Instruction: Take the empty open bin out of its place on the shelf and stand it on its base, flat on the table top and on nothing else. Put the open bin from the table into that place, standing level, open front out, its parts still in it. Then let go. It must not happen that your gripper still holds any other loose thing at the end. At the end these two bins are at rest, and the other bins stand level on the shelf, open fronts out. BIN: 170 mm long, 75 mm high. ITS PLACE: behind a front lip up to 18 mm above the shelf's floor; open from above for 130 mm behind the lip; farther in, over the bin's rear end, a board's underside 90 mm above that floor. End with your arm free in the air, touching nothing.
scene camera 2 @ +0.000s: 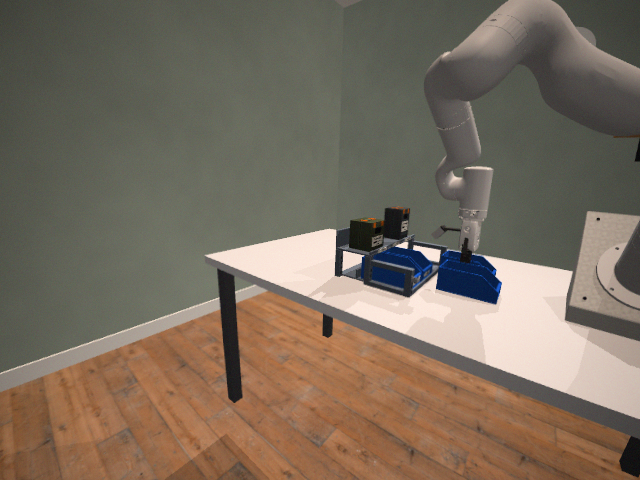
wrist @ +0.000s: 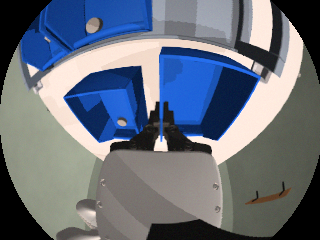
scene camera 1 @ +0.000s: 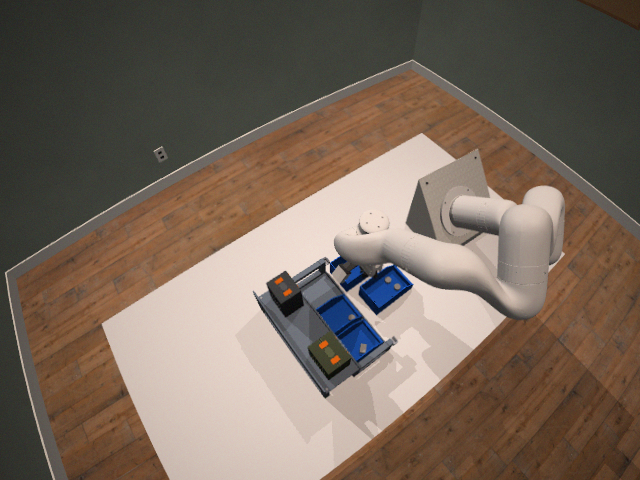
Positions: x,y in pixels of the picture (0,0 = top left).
Scene:
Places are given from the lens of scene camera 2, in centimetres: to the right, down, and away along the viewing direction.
green box (scene camera 2: 367,234): 15, -2, 85
black box (scene camera 2: 396,219): 30, -8, 103
The marked spots on the green box and the black box are 24 cm apart.

